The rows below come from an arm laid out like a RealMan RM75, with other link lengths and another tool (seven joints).
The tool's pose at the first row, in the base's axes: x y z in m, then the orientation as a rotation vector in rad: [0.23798 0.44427 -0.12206 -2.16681 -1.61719 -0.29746]
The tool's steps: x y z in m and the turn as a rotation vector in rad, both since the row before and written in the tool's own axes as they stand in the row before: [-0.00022 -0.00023 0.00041 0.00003 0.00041 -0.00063]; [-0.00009 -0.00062 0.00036 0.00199 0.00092 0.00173]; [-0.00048 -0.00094 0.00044 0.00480 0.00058 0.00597]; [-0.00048 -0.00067 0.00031 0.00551 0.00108 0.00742]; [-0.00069 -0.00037 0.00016 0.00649 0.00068 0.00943]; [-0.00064 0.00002 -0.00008 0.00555 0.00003 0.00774]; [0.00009 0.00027 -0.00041 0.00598 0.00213 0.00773]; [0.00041 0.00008 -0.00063 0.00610 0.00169 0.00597]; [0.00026 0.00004 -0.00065 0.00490 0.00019 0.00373]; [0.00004 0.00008 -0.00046 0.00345 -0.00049 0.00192]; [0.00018 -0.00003 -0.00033 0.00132 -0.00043 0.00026]
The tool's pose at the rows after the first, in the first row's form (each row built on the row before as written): [0.23766 0.44432 -0.12247 -2.16612 -1.61767 -0.29805]; [0.23702 0.44455 -0.12270 -2.16549 -1.61485 -0.29675]; [0.23595 0.44456 -0.12310 -2.16609 -1.60690 -0.29139]; [0.23514 0.44445 -0.12343 -2.16696 -1.59691 -0.28551]; [0.23456 0.44402 -0.12377 -2.16872 -1.58469 -0.27777]; [0.23438 0.44343 -0.12396 -2.17019 -1.57490 -0.27069]; [0.23470 0.44325 -0.12363 -2.17032 -1.56390 -0.26546]; [0.23498 0.44329 -0.12293 -2.16924 -1.55510 -0.26024]; [0.23518 0.44320 -0.12226 -2.16811 -1.54987 -0.25517]; [0.23532 0.44300 -0.12186 -2.16707 -1.54732 -0.25118]; [0.23539 0.44301 -0.12149 -2.16644 -1.54701 -0.24956]
